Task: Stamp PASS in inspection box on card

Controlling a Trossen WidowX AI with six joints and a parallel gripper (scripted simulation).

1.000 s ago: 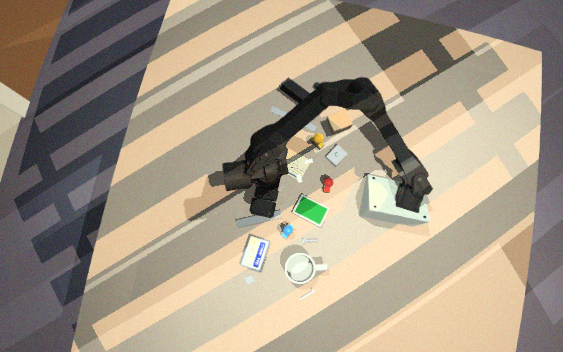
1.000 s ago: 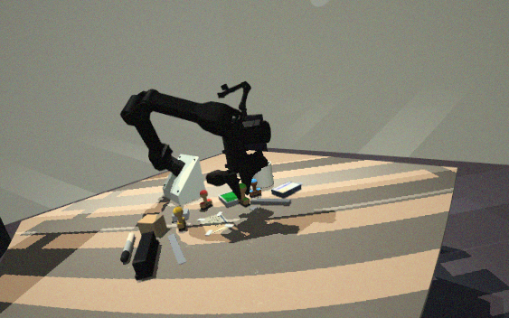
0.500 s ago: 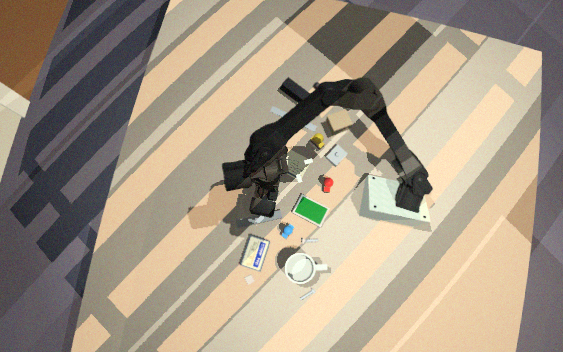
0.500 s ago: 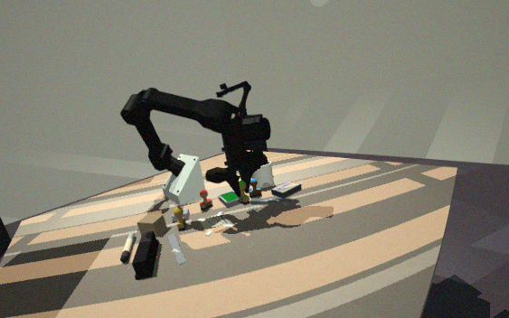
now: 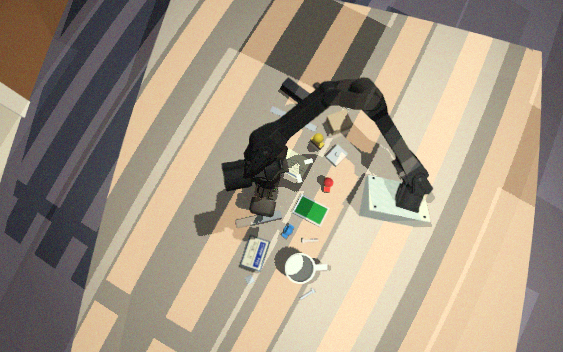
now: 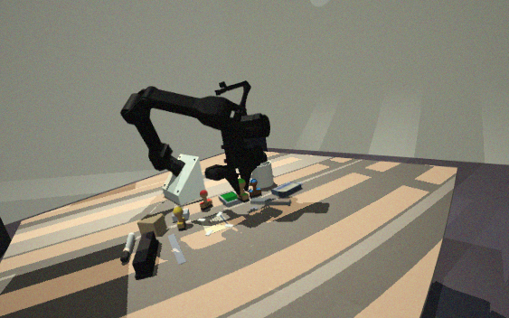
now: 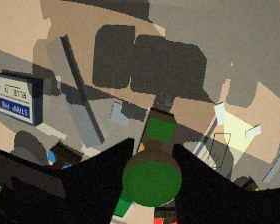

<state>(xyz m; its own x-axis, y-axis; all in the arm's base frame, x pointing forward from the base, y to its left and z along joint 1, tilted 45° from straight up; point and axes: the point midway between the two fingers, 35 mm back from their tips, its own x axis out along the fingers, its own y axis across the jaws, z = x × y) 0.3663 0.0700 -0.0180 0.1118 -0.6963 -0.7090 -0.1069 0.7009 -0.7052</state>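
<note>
The green ink pad lies 13 cm behind my gripper tip, 2 cm to the left of it and 7 cm below it. The rest, counted from my gripper tip: green-knobbed stamp (right at my gripper tip); then blue stamp (9 cm behind, 10 cm to the left, 5 cm below); then card (3 cm behind, 9 cm to the right, 7 cm below).
</note>
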